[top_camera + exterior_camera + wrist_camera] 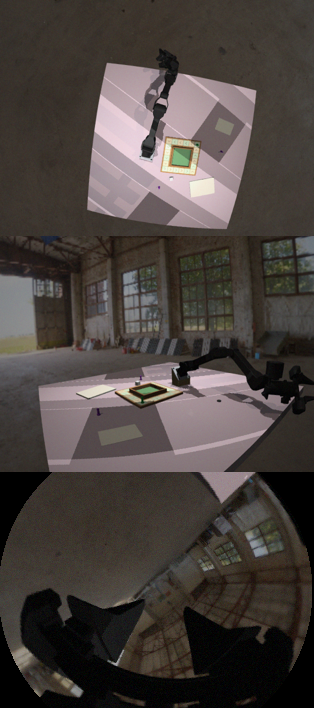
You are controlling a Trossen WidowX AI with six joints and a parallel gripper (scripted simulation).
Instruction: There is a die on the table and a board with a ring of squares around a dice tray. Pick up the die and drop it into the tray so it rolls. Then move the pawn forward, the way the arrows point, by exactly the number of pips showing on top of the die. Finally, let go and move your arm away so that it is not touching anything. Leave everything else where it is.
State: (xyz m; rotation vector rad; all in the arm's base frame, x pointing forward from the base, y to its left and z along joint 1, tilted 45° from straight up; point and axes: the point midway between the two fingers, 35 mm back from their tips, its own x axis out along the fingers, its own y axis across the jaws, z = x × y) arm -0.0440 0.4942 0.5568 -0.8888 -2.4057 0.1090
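The white die lies 95 cm to the right of my gripper tip, 30 cm ahead of it and 11 cm below it. Also, from my gripper tip: pale yellow sheet: 63 cm ahead, 44 cm to the right, 12 cm below; black dot: 42 cm to the right, 12 cm below, 12 cm ahead; green pawn: 63 cm to the right, 43 cm ahead, 9 cm below.
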